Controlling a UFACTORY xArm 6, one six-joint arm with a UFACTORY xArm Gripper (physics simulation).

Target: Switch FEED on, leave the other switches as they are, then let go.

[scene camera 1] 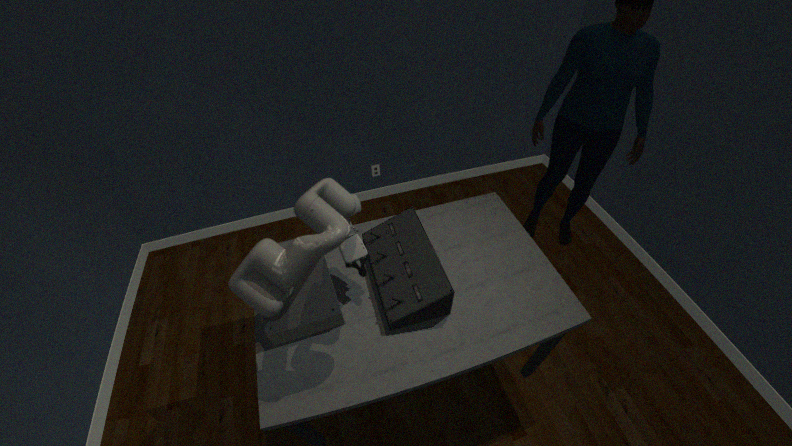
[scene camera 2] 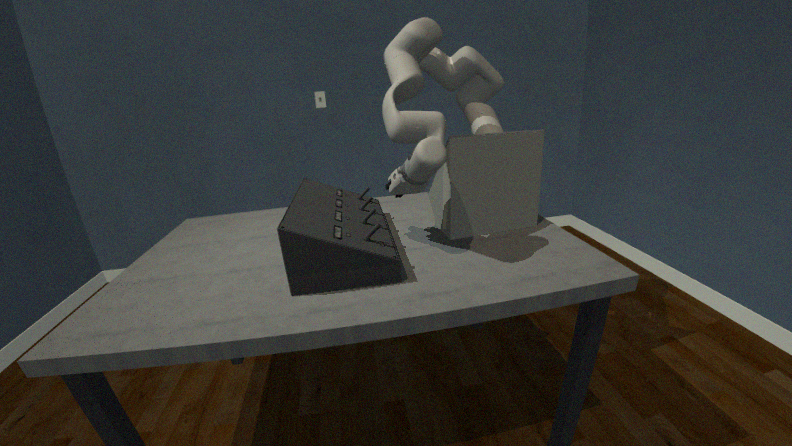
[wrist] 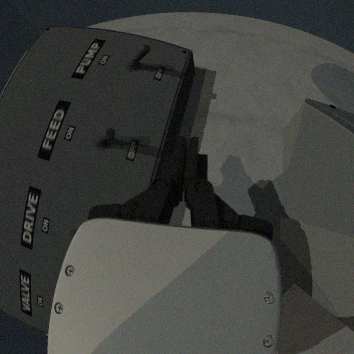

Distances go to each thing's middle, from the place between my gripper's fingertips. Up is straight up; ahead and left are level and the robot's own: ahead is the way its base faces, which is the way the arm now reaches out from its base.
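Scene:
With respect to the dark sloped switch panel [scene camera 2: 322, 235], my gripper is now 50 mm above it and 30 mm to the right of it, and it is 190 mm short of the panel.

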